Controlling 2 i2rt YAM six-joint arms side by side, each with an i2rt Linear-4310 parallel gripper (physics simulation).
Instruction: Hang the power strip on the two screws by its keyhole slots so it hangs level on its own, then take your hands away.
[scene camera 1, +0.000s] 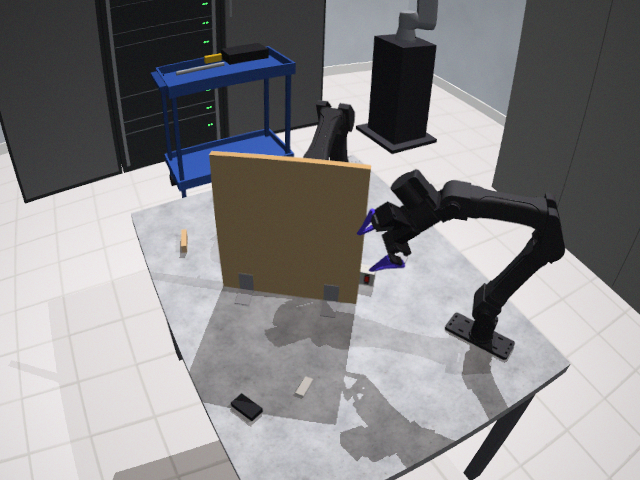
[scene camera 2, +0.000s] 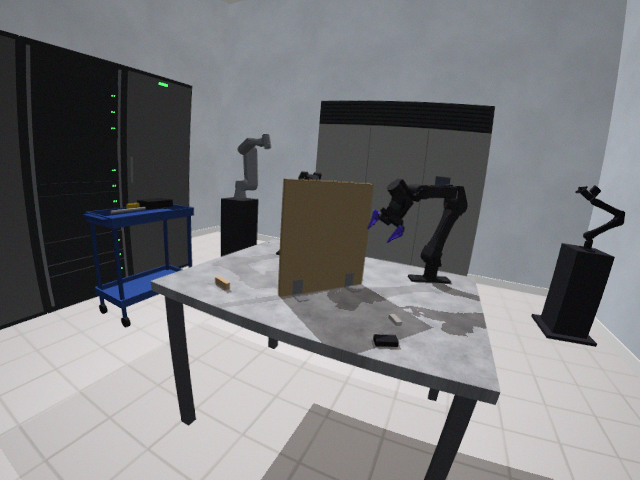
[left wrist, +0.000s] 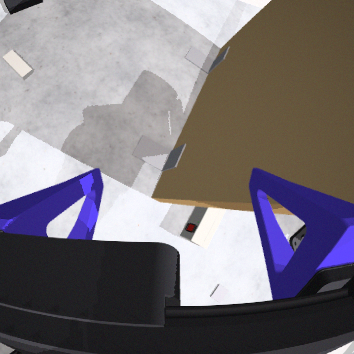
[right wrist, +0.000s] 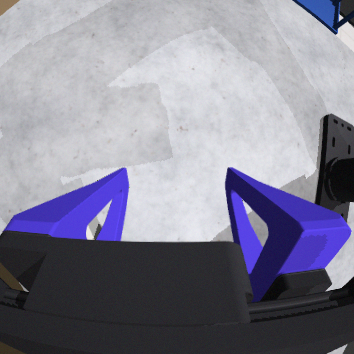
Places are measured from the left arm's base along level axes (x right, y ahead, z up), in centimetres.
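Pixels of known places: left gripper, fingertip midpoint: (scene camera 1: 364, 252) (scene camera 2: 377, 235) (left wrist: 175, 176); right gripper, fingertip midpoint: (right wrist: 176, 175); left arm's base, link origin: (scene camera 1: 480, 337) (scene camera 2: 429, 279); right arm's base, link origin: (right wrist: 333, 180).
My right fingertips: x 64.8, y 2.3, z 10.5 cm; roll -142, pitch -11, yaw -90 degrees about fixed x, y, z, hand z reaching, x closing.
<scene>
Ahead of a thing's pixels: the offset from my right fingertips to its top centre.
The power strip @[dy +3.3, dx -16.4, dz -6.0 cm] (scene camera 1: 367, 279) (left wrist: 207, 229) lies on the table behind the upright board @[dy +16.1, dx -13.9, dz +31.5 cm] (scene camera 1: 289, 222) (scene camera 2: 323, 237) (left wrist: 280, 110). Its end with a red switch sticks out past the board's edge; the rest is hidden. The screws and keyhole slots do not show. My left gripper (scene camera 1: 364, 251) (scene camera 2: 378, 234) (left wrist: 175, 176) is wide open and empty, above the strip's switch end beside the board's edge. My right gripper (right wrist: 176, 175) is partly open and empty, over the table; the board hides it in the scene views.
Two metal brackets (scene camera 1: 246, 282) (scene camera 1: 330, 292) hold the board's foot. A white block @[dy +38.7, dx -37.5, dz -9.4 cm] (scene camera 1: 303, 386) (scene camera 2: 394, 319) (left wrist: 18, 64) and a black box @[dy +52.1, dx -31.3, dz -8.9 cm] (scene camera 1: 246, 407) (scene camera 2: 385, 340) lie before it. An orange block @[dy +21.3, dx +24.7, dz -7.8 cm] (scene camera 1: 184, 241) (scene camera 2: 222, 283) lies left. An arm's base plate (right wrist: 341, 131) shows in the right wrist view.
</scene>
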